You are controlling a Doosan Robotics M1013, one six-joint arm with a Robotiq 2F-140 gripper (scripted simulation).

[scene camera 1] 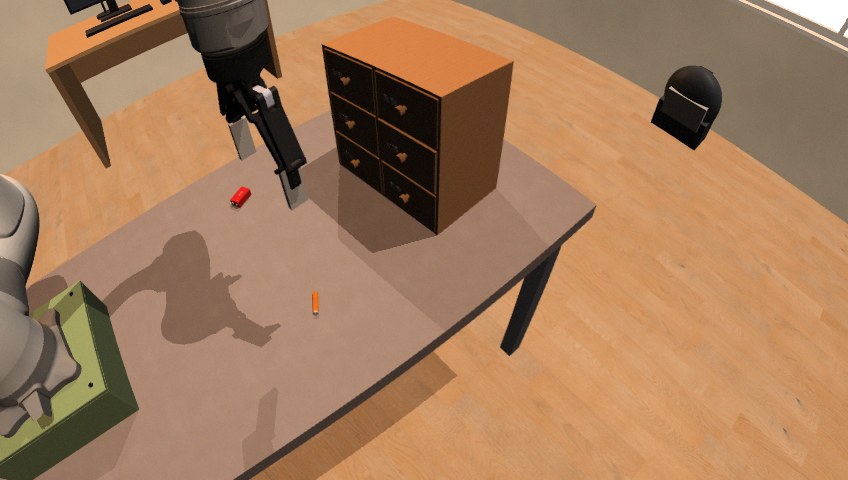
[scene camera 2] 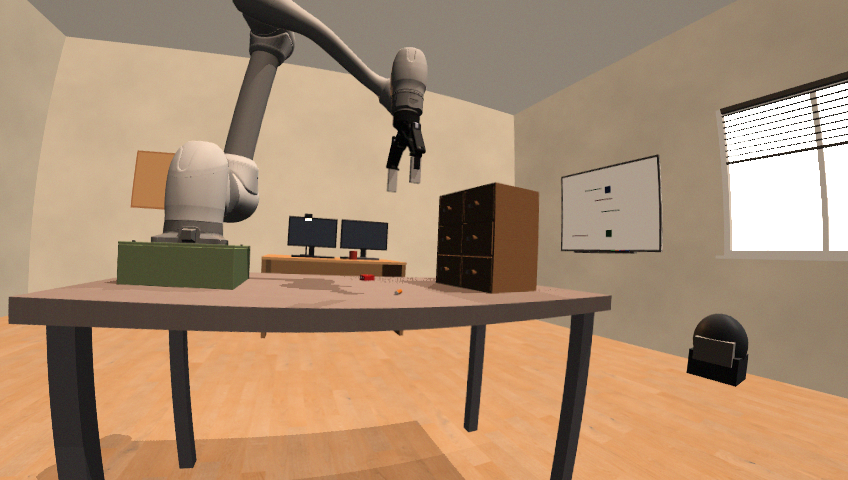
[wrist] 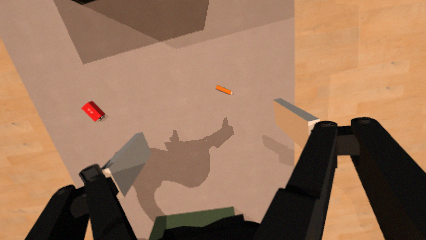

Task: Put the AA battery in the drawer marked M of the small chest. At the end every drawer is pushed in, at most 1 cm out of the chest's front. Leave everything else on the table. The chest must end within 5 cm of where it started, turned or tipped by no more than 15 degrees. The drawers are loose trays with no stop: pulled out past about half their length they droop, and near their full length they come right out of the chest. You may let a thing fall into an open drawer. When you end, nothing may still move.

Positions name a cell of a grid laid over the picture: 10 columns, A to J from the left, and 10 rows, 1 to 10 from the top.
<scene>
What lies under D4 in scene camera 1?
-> My gripper.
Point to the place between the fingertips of my gripper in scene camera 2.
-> E4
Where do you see a drawer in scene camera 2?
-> At F5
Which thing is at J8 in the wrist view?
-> My gripper.
</scene>
